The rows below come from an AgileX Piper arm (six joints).
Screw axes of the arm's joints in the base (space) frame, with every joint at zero. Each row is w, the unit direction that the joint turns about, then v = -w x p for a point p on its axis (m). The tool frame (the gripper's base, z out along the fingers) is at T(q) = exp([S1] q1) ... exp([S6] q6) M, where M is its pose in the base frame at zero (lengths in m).
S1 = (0, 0, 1, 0, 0, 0)
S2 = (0, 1, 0, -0.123, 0, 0)
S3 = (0, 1, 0, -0.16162, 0, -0.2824)
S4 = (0.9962, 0, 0.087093, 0, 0.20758, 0)
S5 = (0, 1, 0, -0.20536, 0, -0.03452)
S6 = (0.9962, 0, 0.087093, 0, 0.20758, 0)
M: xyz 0.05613 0 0.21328 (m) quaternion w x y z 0.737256 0 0.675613 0
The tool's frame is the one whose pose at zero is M.
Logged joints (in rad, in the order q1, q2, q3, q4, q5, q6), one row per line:
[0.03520 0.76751 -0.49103 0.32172 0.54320 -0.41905]
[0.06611 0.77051 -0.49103 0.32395 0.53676 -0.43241]
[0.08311 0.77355 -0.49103 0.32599 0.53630 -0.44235]
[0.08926 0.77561 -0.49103 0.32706 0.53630 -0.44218]
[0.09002 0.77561 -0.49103 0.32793 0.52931 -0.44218]
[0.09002 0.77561 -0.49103 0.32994 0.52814 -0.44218]
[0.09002 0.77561 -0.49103 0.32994 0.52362 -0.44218]
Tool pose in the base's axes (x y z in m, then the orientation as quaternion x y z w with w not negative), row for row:
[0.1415 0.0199 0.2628 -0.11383 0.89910 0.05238 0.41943]
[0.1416 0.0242 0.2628 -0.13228 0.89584 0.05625 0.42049]
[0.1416 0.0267 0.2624 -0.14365 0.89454 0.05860 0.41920]
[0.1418 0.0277 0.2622 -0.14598 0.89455 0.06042 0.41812]
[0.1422 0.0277 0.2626 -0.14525 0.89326 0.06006 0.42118]
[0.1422 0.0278 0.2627 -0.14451 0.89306 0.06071 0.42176]
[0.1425 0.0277 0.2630 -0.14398 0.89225 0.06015 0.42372]
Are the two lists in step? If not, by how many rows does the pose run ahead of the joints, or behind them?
They are in step.
